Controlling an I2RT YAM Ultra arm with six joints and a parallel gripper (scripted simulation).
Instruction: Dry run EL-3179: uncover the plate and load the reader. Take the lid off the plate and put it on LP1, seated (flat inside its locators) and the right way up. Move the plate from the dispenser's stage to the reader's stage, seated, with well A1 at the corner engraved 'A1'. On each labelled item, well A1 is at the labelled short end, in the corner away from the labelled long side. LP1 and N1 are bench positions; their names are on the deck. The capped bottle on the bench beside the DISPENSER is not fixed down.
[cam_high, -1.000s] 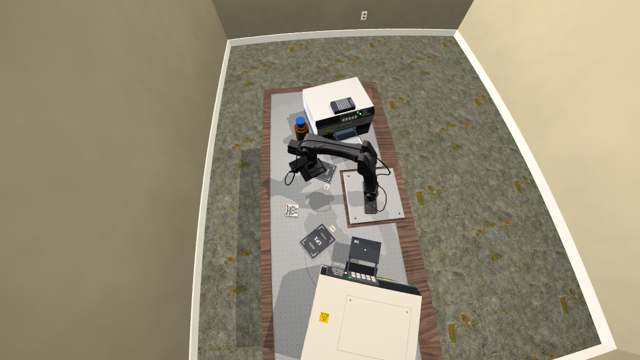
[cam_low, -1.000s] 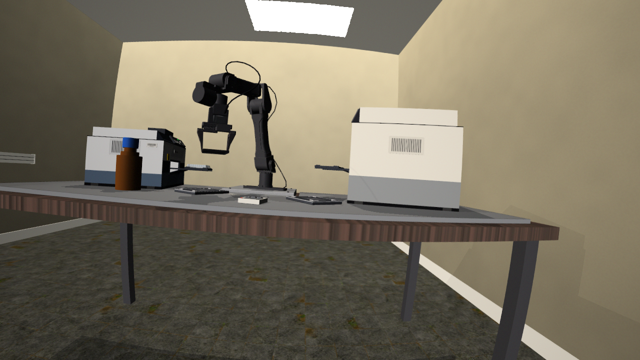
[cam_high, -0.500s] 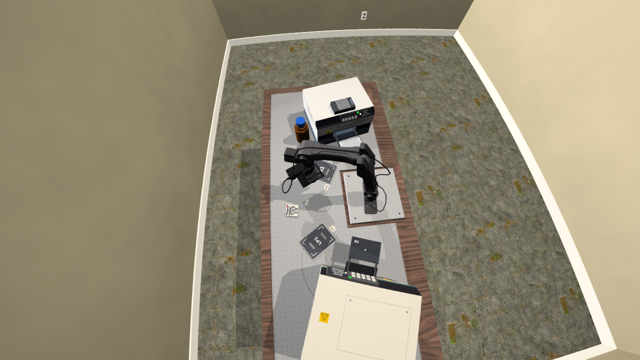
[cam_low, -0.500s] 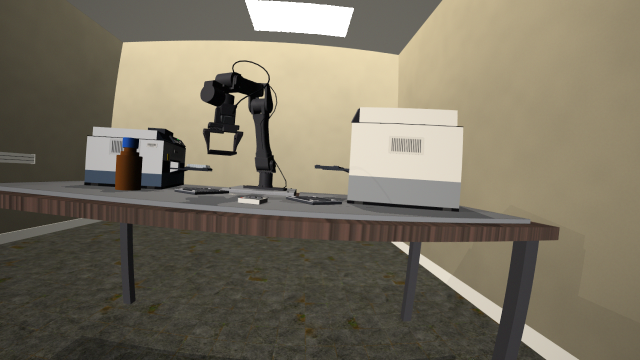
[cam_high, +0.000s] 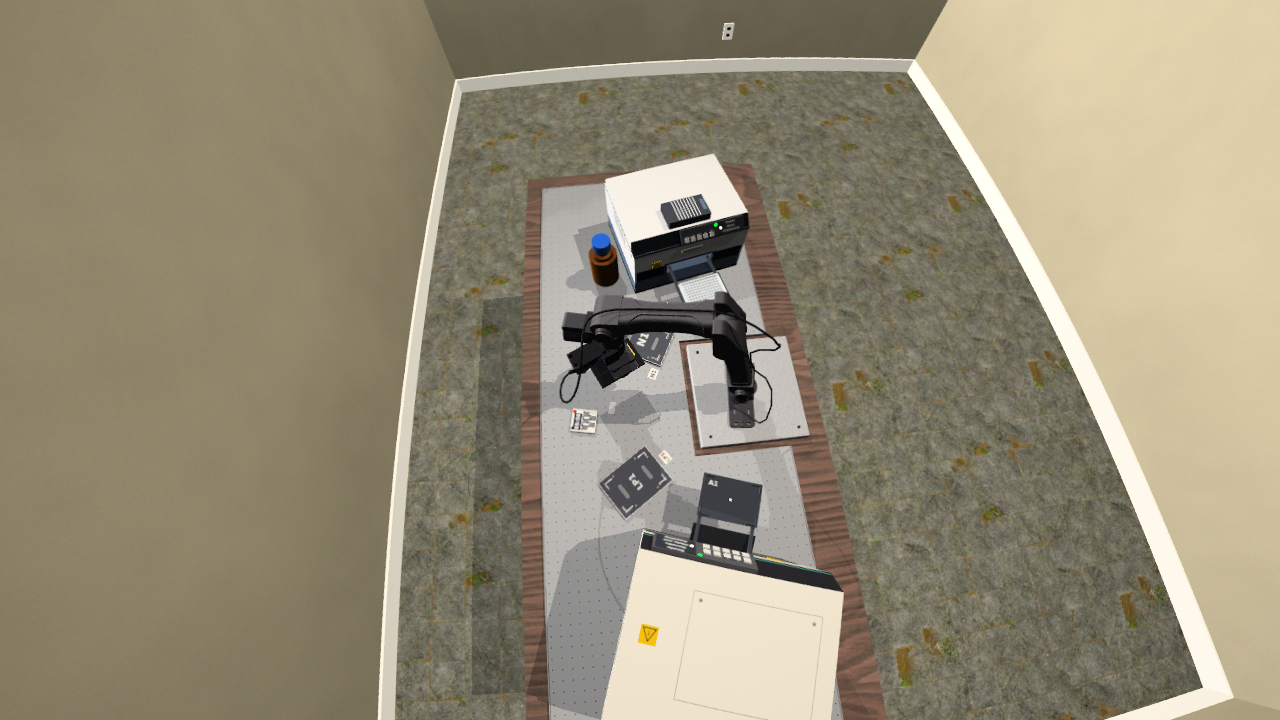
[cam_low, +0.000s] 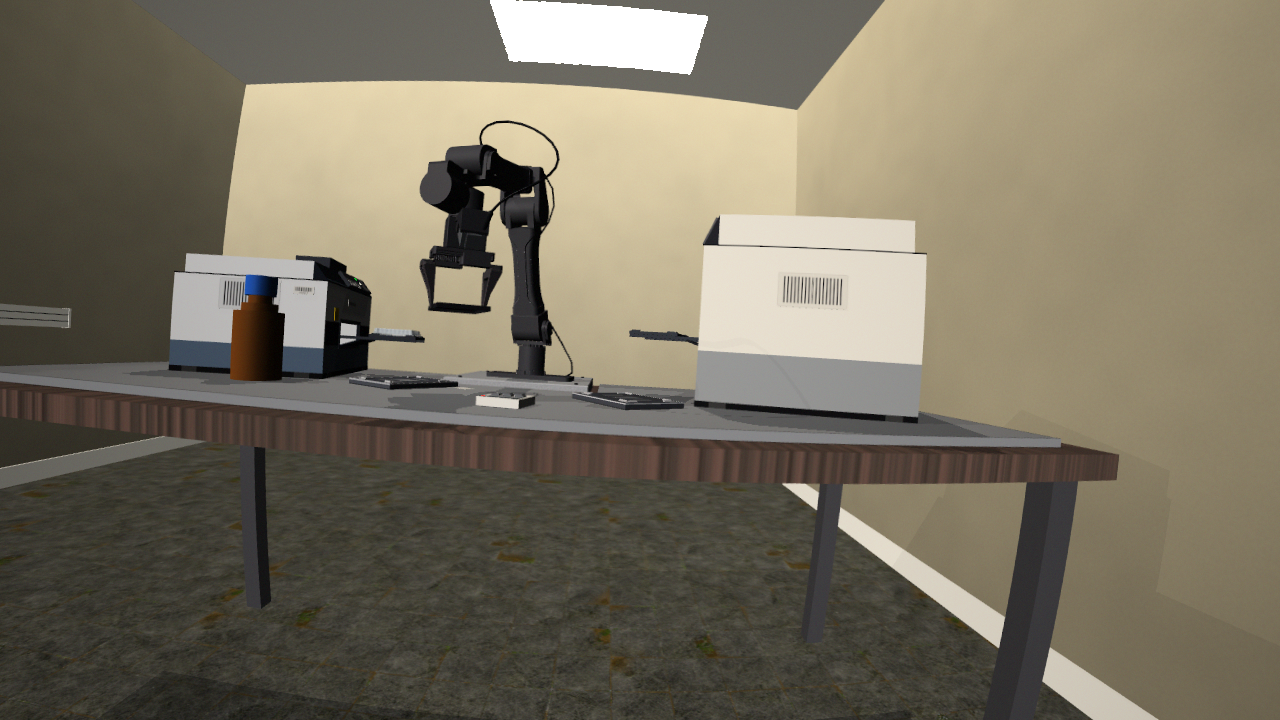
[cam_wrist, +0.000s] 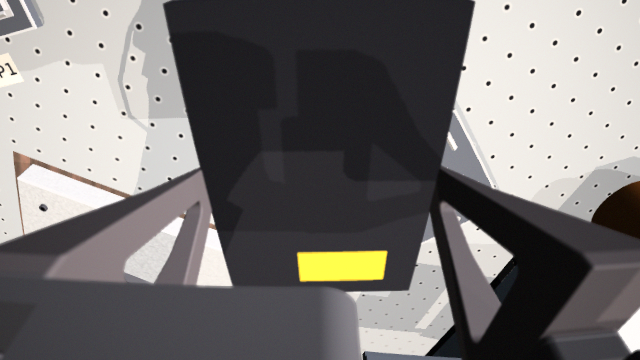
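Now: hand 22 cm to the right of the LP1 tag, 15 cm above it and 14 cm past it. From my hand the other things lie so: lid: right at my hand; capped brown bottle: 36 cm to the right, 6 cm ahead, 3 cm below; clear well plate: 25 cm to the right, 25 cm behind, 5 cm below.
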